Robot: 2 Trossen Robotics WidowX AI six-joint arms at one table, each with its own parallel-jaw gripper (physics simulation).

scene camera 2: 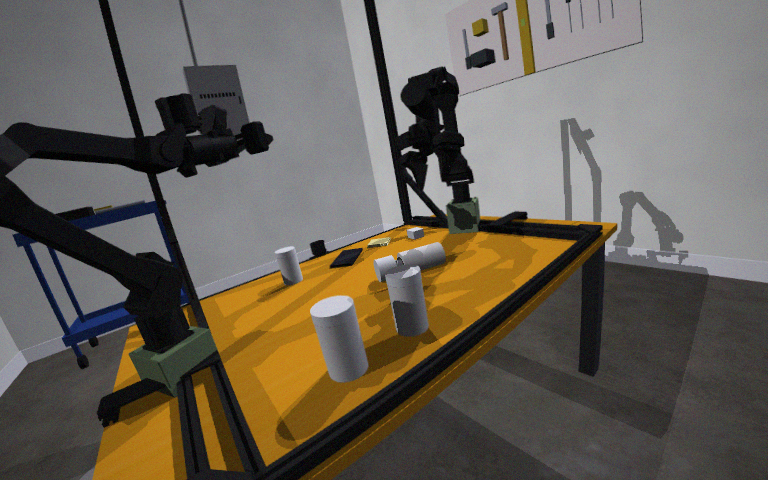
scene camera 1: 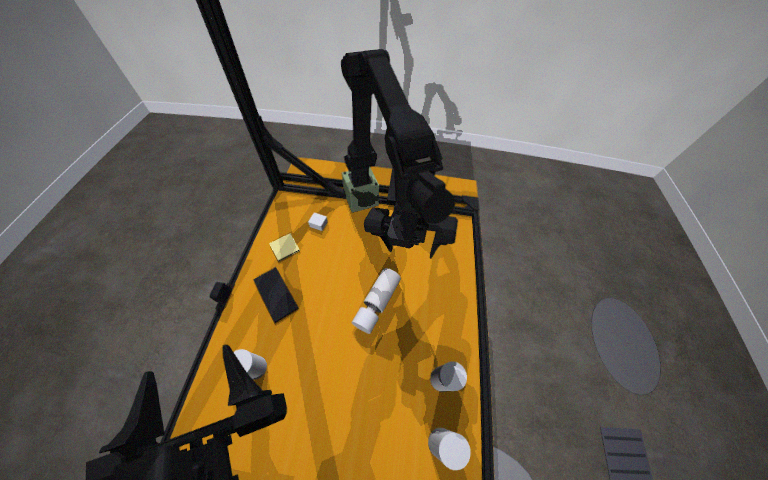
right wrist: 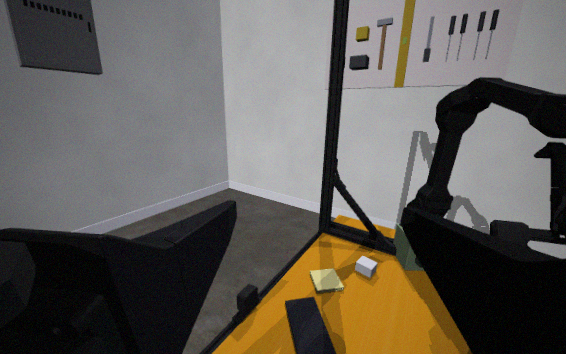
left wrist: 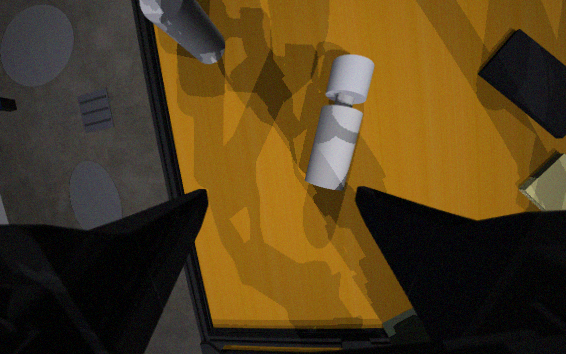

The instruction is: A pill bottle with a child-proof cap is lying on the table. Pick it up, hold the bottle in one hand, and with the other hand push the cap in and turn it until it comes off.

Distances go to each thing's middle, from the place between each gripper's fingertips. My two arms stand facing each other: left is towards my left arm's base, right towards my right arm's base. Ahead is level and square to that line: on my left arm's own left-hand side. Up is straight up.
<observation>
Right now the white pill bottle (scene camera 1: 377, 299) is 180 mm below my left hand, 70 mm behind it and 50 mm to the right of it. Also, from my left hand: black slab (scene camera 1: 278, 299) 360 mm behind, 210 mm below, 40 mm to the right; then cap (left wrist: 350, 74) 180 mm below, 110 mm to the right, 100 mm behind.
Right now my right hand is 36 cm above the cap, 20 cm short of it and 16 cm to the right of it. From my right hand the other things lie so: black slab (39 cm below, 22 cm to the left, 7 cm behind); then white pill bottle (36 cm below, 23 cm ahead, 22 cm to the left).
</observation>
